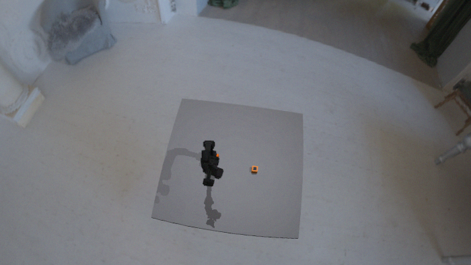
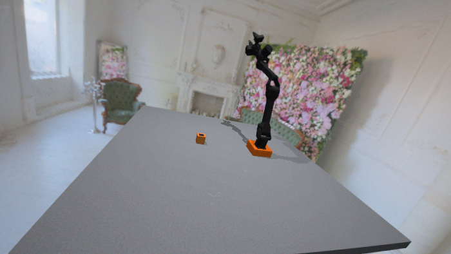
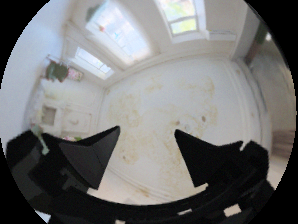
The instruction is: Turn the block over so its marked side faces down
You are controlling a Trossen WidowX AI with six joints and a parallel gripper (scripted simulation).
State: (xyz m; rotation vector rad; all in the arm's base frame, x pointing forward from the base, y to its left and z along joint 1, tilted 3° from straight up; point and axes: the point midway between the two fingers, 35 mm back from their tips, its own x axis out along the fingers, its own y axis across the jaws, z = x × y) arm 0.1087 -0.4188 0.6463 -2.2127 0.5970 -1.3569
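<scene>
My gripper tip is 260 mm short of the small orange block, 350 mm to the right of it and 700 mm above it.
</scene>
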